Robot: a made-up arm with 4 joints. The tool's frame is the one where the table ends. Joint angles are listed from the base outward.
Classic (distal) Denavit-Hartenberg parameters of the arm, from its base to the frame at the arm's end. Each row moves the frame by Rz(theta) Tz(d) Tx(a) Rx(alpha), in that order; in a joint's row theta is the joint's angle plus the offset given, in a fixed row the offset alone. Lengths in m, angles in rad.
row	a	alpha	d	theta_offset
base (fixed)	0	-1.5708	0.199	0
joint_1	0.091	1.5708	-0.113	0
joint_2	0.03	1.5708	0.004	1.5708
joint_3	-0.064	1.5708	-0.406	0
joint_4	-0.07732	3.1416	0	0.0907
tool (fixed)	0	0	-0.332	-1.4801
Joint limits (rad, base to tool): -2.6..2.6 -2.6..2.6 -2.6..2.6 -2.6..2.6
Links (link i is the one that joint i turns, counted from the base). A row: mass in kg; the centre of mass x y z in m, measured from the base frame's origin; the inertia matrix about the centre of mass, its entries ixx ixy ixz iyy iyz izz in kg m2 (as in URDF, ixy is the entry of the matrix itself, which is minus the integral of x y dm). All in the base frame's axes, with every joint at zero. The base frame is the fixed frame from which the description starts. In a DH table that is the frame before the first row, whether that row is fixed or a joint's. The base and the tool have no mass.
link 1: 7.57; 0.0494 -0.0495 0.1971; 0.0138 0.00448 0 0.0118 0 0.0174
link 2: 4.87; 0.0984 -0.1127 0.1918; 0.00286 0 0 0.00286 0 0.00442
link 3: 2.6; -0.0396 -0.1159 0.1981; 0.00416 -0.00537 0 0.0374 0 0.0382
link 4: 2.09; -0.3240 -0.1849 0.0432; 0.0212 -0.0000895 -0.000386 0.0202 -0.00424 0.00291
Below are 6 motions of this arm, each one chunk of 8 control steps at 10 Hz.
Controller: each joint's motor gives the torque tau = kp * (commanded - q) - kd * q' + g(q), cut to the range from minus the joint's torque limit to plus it. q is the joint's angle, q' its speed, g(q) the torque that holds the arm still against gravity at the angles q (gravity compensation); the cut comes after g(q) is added. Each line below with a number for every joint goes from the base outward.
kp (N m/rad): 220 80 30 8.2
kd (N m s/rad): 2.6 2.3 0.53 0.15
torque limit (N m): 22 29 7 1.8
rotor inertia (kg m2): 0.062 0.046 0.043 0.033
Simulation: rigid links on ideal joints. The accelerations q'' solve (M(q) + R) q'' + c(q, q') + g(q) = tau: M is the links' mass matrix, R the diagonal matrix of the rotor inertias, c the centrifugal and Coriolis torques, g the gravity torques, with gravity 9.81 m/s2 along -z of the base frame. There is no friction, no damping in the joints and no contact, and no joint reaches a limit. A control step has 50 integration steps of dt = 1/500 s. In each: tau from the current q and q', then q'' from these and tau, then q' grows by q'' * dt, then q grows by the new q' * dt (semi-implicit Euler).
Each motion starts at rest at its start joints. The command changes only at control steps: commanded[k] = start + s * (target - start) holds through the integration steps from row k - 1 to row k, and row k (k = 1, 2, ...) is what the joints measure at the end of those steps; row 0 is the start. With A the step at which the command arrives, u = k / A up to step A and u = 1 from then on. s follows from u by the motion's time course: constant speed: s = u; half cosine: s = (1 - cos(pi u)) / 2; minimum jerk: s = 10 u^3 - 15 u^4 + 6 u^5; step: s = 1 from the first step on.
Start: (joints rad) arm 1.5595 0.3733 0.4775 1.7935
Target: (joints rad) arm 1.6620 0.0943 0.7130 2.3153
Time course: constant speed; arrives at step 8
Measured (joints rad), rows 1 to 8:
1: 1.5750 0.3571 0.4824 1.8304
2: 1.5917 0.3175 0.5264 1.9233
3: 1.6024 0.2592 0.5845 2.0246
4: 1.6168 0.2061 0.6269 2.0980
5: 1.6293 0.1757 0.6512 2.1510
6: 1.6408 0.1572 0.6608 2.2016
7: 1.6536 0.1341 0.6783 2.2587
8: 1.6670 0.0974 0.7140 2.3258

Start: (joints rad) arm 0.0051 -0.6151 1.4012 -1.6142
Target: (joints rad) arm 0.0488 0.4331 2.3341 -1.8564
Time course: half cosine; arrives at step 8
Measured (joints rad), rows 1 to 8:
1: 0.0054 -0.5855 1.4442 -1.6125
2: 0.0105 -0.4785 1.5766 -1.6293
3: 0.0216 -0.2912 1.7568 -1.6871
4: 0.0317 -0.0588 1.9337 -1.7569
5: 0.0382 0.1698 2.1021 -1.8045
6: 0.0453 0.3492 2.2538 -1.8441
7: 0.0527 0.4551 2.3596 -1.8913
8: 0.0551 0.4820 2.3862 -1.9200

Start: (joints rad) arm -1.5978 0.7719 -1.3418 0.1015
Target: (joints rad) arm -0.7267 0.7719 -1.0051 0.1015
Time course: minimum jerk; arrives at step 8
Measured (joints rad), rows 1 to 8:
1: -1.5768 0.7700 -1.3361 0.1028
2: -1.4724 0.7630 -1.3048 0.1070
3: -1.2989 0.7614 -1.2425 0.1057
4: -1.0916 0.7702 -1.1587 0.0971
5: -0.9021 0.7824 -1.0761 0.0893
6: -0.7730 0.7854 -1.0152 0.0911
7: -0.7242 0.7768 -0.9924 0.1017
8: -0.7281 0.7668 -1.0029 0.1096

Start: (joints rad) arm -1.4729 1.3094 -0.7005 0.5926
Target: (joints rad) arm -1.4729 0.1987 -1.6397 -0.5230
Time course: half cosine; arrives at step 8
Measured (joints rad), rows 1 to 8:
1: -1.4720 1.2825 -0.7332 0.5504
2: -1.4724 1.1760 -0.8510 0.3997
3: -1.4733 0.9778 -1.0417 0.1707
4: -1.4730 0.7235 -1.2417 -0.0360
5: -1.4758 0.4701 -1.4226 -0.1986
6: -1.4761 0.2746 -1.5863 -0.3649
7: -1.4710 0.1635 -1.6996 -0.5179
8: -1.4699 0.1394 -1.7153 -0.5652

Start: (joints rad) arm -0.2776 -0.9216 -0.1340 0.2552
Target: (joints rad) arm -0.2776 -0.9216 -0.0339 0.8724
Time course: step
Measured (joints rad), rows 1 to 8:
1: -0.2718 -0.8969 -0.0501 0.4981
2: -0.2827 -0.9000 -0.0212 1.0526
3: -0.2752 -0.9489 -0.0195 1.2220
4: -0.2839 -0.9666 0.0146 0.9382
5: -0.2818 -0.9391 -0.0037 0.6983
6: -0.2731 -0.8958 -0.0721 0.8112
7: -0.2701 -0.8829 -0.0882 0.9419
8: -0.2782 -0.9105 -0.0372 0.8834

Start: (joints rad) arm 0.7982 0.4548 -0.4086 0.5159
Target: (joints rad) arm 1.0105 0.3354 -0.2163 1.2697
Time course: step
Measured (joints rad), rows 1 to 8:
1: 1.0705 0.4478 -0.1791 0.5761
2: 1.0183 0.2632 -0.2560 1.0078
3: 0.9939 0.2599 -0.1459 1.6537
4: 1.0199 0.3051 -0.1102 1.9705
5: 1.0029 0.3202 -0.2488 1.9227
6: 1.0161 0.3554 -0.2335 1.4394
7: 1.0102 0.3483 -0.2235 0.8650
8: 1.0076 0.3465 -0.2329 0.6540

